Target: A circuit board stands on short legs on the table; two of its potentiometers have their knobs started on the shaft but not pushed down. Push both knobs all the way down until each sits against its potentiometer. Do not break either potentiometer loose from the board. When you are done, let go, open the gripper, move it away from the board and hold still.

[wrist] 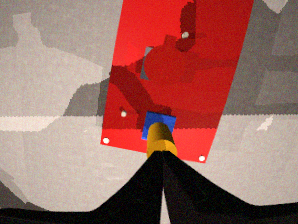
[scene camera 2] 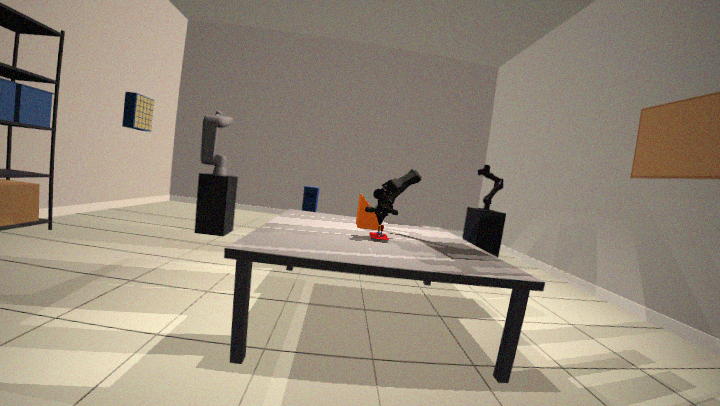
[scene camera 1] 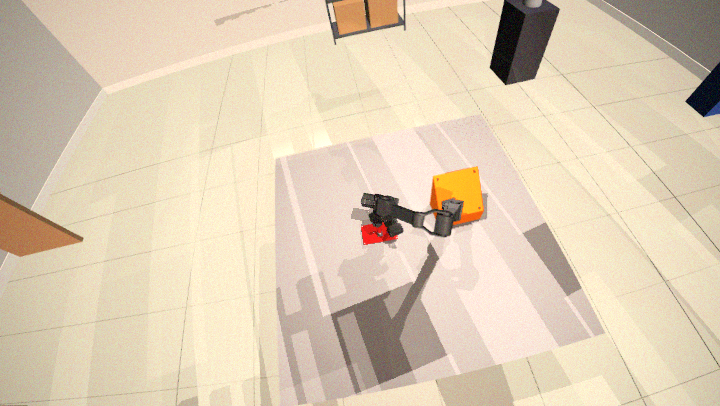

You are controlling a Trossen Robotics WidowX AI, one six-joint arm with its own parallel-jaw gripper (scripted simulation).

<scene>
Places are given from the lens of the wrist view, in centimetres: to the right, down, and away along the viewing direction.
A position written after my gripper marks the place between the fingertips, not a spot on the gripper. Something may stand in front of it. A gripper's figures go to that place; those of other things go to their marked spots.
my gripper [wrist: 161, 157]: 1, 3, 10
potentiometer knob [wrist: 160, 138]: 1, 2, 10
</scene>
